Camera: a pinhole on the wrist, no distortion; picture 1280 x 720 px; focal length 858.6 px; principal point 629.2 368.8 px. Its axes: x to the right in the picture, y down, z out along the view. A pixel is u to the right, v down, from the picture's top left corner.
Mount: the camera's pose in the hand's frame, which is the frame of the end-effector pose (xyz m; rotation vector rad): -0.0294 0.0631 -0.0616 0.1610 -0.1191 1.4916
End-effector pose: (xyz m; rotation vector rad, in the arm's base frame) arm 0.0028 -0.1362 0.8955 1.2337 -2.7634 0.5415
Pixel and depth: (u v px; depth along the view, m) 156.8 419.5 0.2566
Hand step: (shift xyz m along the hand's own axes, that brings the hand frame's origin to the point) -0.0501 -0.1205 0.1661
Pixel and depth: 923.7 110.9 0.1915
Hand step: 0.0368 0.0889 0.1365
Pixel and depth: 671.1 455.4 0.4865
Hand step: -0.0667 0.0023 0.4227
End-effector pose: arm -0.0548 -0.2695 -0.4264 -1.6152 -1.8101 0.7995
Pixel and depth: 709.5 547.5 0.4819
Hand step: -0.1163 0.0277 0.4237
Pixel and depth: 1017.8 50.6 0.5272
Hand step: 0.1942 0.1883 0.4928
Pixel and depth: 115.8 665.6 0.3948
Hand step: -0.1756 -0.2298 0.2892
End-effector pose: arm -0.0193 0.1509 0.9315 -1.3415 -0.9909 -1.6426
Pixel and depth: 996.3 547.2 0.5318
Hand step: -0.1115 0.1983 0.5056
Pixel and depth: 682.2 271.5 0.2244
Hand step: 0.0015 0.0345 0.1607
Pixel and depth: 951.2 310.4 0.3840
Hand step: 0.0154 0.1334 0.3408
